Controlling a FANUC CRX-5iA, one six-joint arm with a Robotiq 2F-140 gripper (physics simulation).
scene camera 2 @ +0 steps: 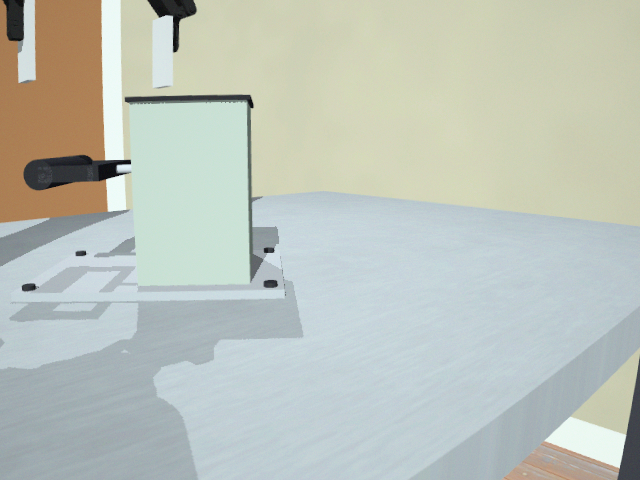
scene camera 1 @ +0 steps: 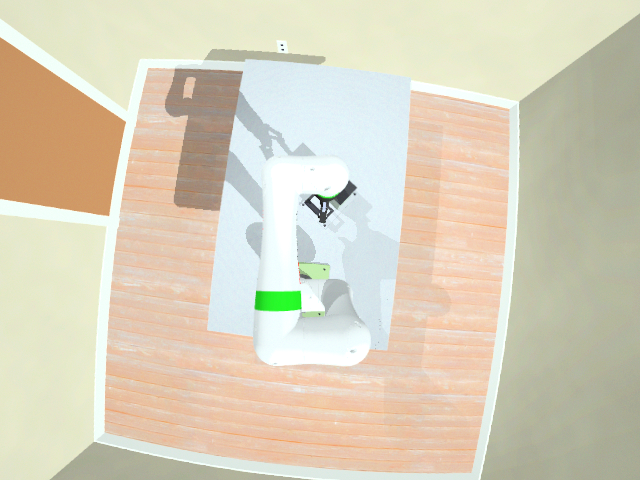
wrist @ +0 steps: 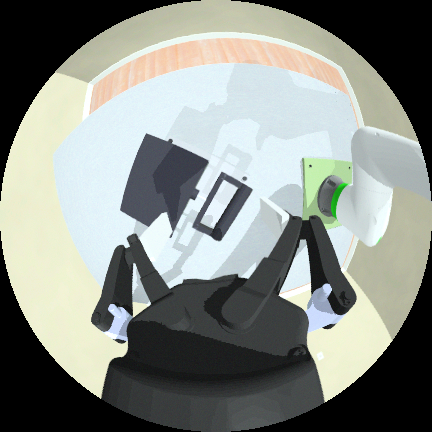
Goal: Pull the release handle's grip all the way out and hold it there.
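Observation:
The release handle's black rectangular grip (scene camera 1: 312, 210) (scene camera 2: 56, 170) (wrist: 234, 214) sticks out sideways from a pale green box (scene camera 2: 191, 191) with a dark top (scene camera 1: 347, 192) (wrist: 165, 172). A short light rod (scene camera 2: 124, 168) shows between grip and box. My gripper (scene camera 2: 94, 83) (wrist: 213, 214) is open and empty, its pale finger pads wide apart. In scene camera 2 the pad tips are above the grip's height, one above the box's top and one above the grip's outer end. In the wrist view the grip appears between the pads. The arm hides much of the gripper in scene camera 1.
The box stands on a pale bolted base plate (scene camera 2: 206, 295) on the grey table (scene camera 1: 330, 103) (scene camera 2: 439, 289) (wrist: 150, 107). The white arm (scene camera 1: 279, 232) (wrist: 372, 200) rises from a green mounting plate (scene camera 1: 316, 270) (wrist: 312, 175). A wall runs behind the table's far edge.

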